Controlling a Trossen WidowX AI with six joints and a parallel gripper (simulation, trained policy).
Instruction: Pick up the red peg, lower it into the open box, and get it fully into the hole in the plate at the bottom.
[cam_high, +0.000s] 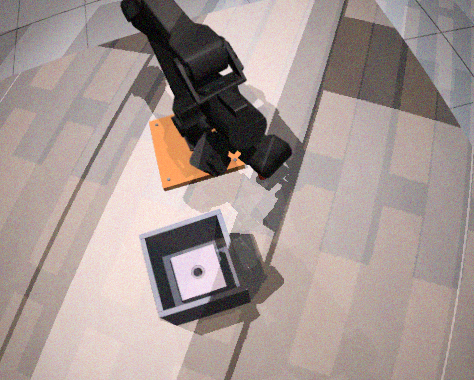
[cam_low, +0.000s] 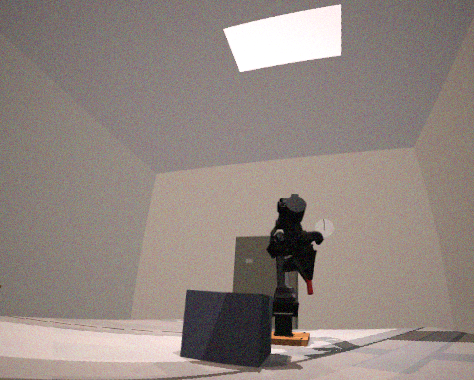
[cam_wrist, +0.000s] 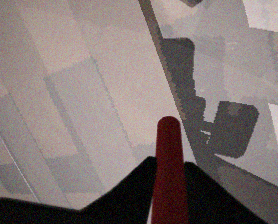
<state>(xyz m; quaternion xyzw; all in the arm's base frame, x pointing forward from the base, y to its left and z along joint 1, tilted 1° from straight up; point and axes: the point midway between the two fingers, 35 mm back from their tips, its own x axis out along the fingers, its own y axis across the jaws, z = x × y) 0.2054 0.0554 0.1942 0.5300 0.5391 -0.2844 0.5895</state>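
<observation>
Right now the pale plate is 100 mm ahead of my gripper tip, 180 mm to the right of it and 130 mm below it. The rest, counted from my gripper tip: red peg: right at my gripper tip.
</observation>
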